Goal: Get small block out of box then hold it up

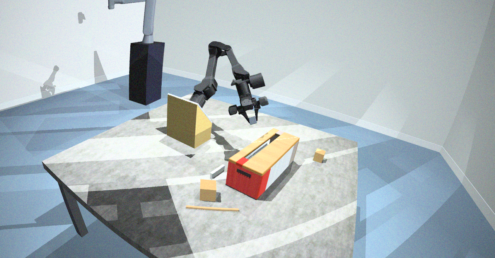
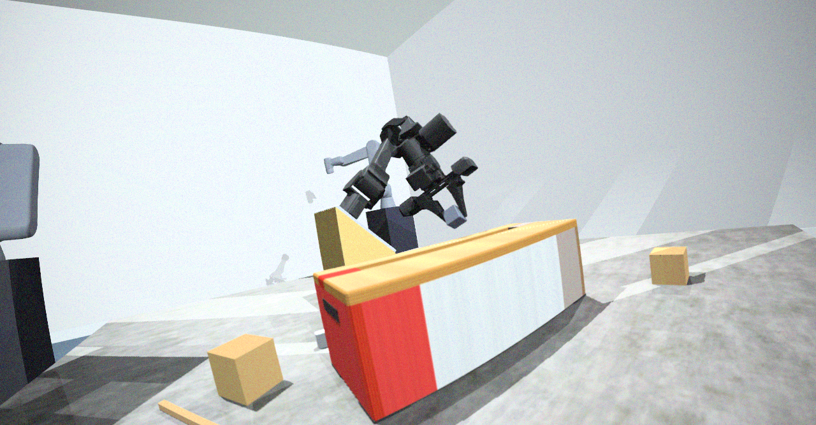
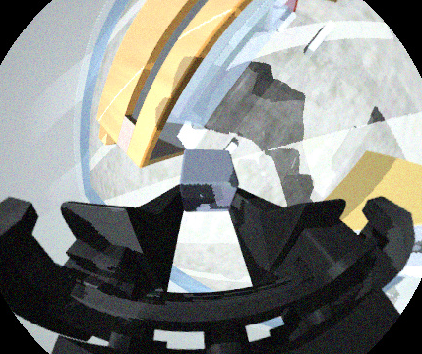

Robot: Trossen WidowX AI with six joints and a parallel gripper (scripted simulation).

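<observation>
The dark bluish block is 10 mm to the right of my gripper tip and 10 mm above it. Round my gripper tip: tan cube: 440 mm to the right, 120 mm below, 10 mm behind; long box: 160 mm to the right, 90 mm below, 90 mm ahead; thin wooden stick: 500 mm to the right, 150 mm below, 30 mm ahead.
</observation>
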